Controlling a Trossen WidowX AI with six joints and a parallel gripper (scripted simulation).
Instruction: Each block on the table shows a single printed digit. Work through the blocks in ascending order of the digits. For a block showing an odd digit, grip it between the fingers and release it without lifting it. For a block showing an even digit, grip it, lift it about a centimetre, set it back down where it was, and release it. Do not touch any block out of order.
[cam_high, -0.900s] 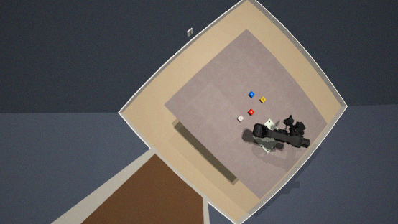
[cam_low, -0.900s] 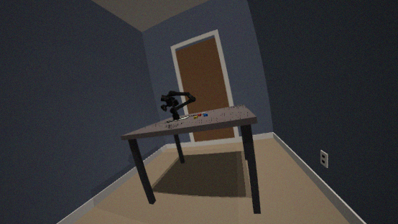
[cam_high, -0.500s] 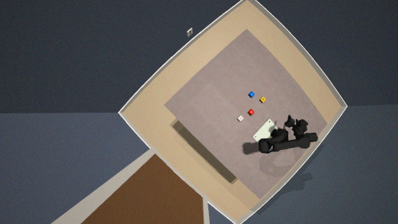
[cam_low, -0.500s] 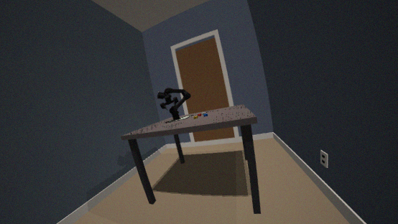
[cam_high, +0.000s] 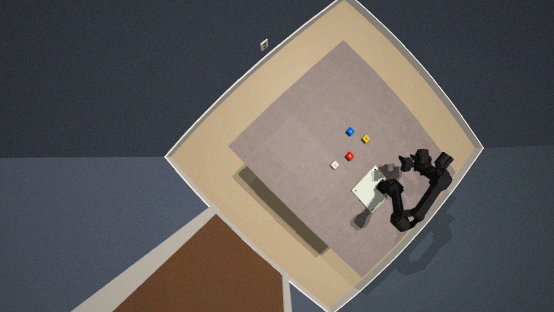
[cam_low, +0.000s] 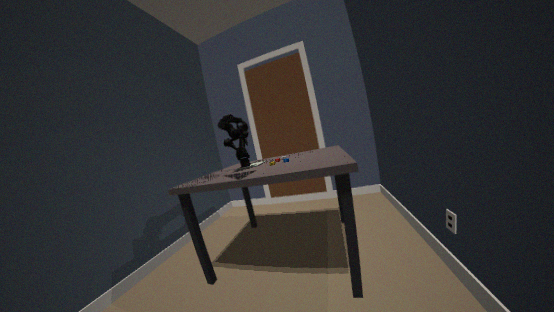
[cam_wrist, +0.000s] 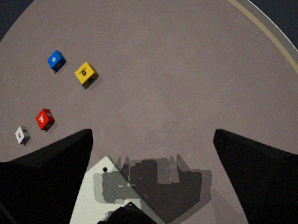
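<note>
Now: gripper tip 270 mm short of the blue block, 50 mm to the right of it and 150 mm above it. Also, from my gripper tip: red block 190 mm ahead, 160 mm to the left, 150 mm below; white block 230 mm ahead, 240 mm to the left, 150 mm below; yellow block 180 mm ahead, 20 mm to the left, 150 mm below.
</note>
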